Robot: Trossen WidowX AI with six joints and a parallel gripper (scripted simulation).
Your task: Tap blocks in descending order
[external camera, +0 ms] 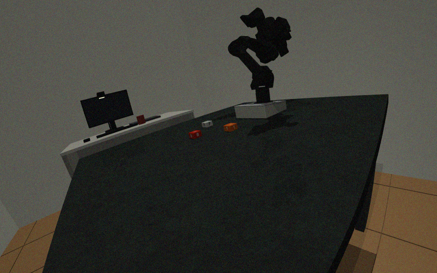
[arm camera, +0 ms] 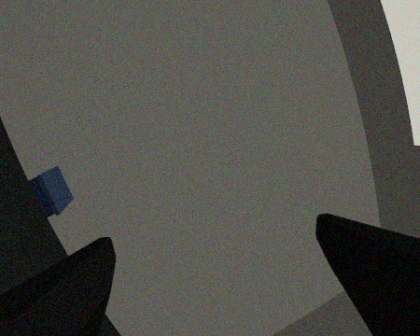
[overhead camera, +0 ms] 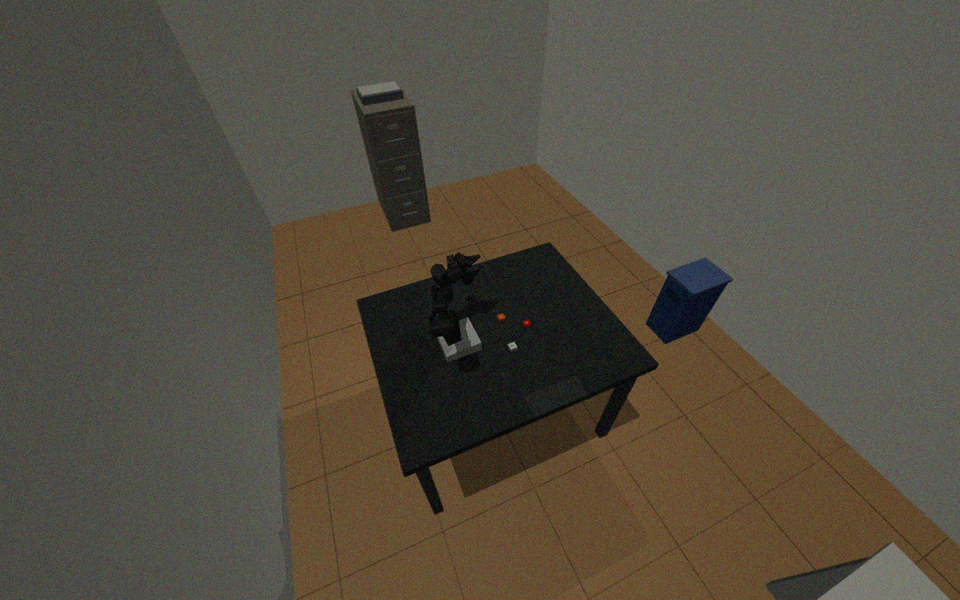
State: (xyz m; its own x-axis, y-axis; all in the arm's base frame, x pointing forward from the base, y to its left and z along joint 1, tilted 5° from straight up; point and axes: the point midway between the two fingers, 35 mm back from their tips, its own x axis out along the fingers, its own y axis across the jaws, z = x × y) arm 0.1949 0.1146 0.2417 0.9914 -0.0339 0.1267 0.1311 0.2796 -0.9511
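My gripper tip is 29 cm above the red block, 18 cm to the left of it and 13 cm short of it. Round my gripper tip: orange block 29 cm below, 10 cm to the right, 5 cm ahead; then white block 29 cm below, 27 cm to the right, 1 cm ahead.
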